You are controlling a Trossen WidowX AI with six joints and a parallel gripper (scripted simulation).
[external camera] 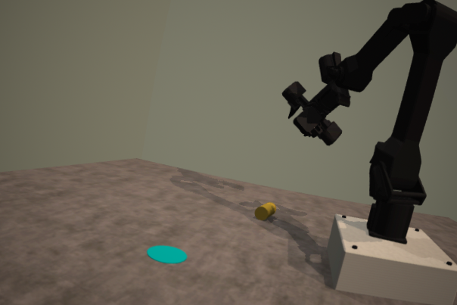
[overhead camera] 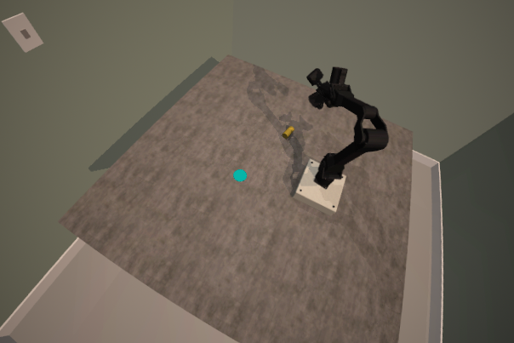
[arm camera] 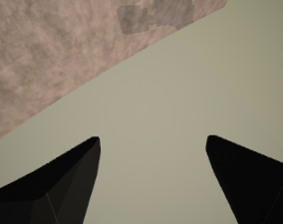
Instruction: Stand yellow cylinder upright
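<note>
My gripper tip is now 10 mm short of the yellow cylinder, 160 mm to the right of it and 220 mm above it. The rest, counted from my gripper tip: cyan circle: 60 mm ahead, 500 mm to the left, 230 mm below.
</note>
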